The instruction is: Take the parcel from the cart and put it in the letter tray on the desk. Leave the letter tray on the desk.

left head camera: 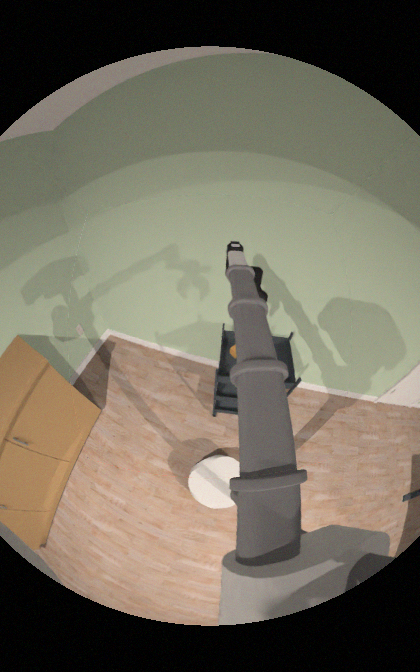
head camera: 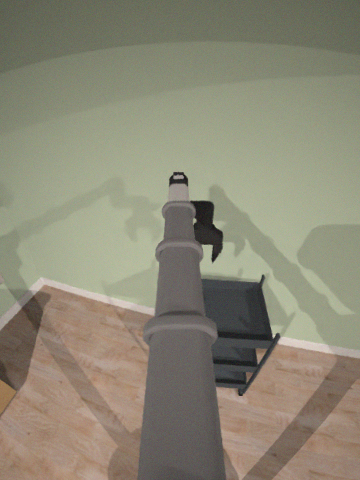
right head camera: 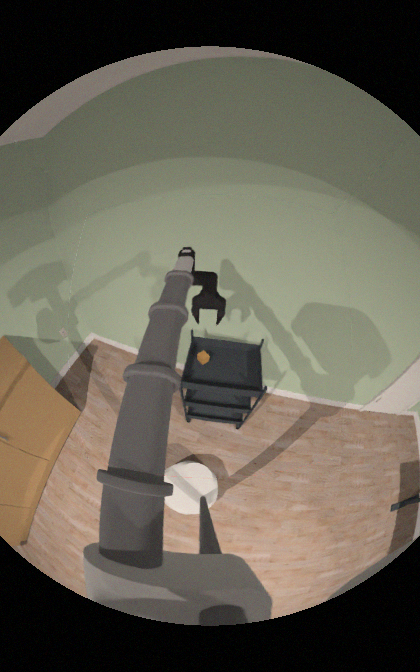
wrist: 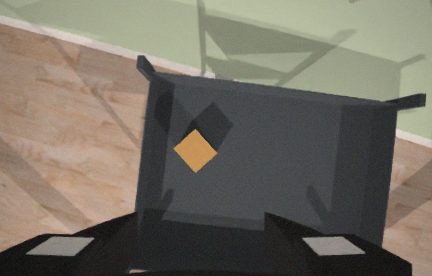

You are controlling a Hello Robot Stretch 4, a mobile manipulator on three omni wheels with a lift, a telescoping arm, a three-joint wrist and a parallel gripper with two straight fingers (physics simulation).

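Places are measured from the robot's base along level axes (x ahead, y left, z up), in metres.
Where they show: gripper, fingertip midpoint: (head camera: 201, 261) (wrist: 201, 232).
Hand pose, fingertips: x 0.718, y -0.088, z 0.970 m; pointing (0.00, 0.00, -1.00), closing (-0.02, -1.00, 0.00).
After its pixels a point has its place.
The parcel is a small orange box (left head camera: 233, 351) (right head camera: 203, 357) (wrist: 195, 151) @[y -0.072, x 0.757, z 0.685 m] lying in the dark top tray of the cart (head camera: 245, 342) @[y -0.274, x 0.524, z 0.679 m] (right head camera: 222, 387) (wrist: 372, 170) @[y -0.410, x 0.715, z 0.652 m], toward its left side. In the left head camera the arm partly covers it, and in the head camera it does not show. My gripper (right head camera: 208, 322) (wrist: 201, 232) @[y -0.088, x 0.718, z 0.970 m] is open and empty, its fingers wide apart, high over the cart. In the wrist view the parcel lies beyond the fingertips, a little left of the middle between them, turned cornerwise to them. The desk and the letter tray do not show.
The cart stands close to the green wall (head camera: 100, 150) @[y 0.396, x 1.203, z 1.291 m] and has lower shelves. A tan cabinet (left head camera: 45, 425) (right head camera: 35, 425) stands at the left. A white round shape (left head camera: 212, 485) (right head camera: 195, 487) is low beside my arm. A dark bar (left head camera: 412, 495) (right head camera: 406, 503) shows at the right edge.
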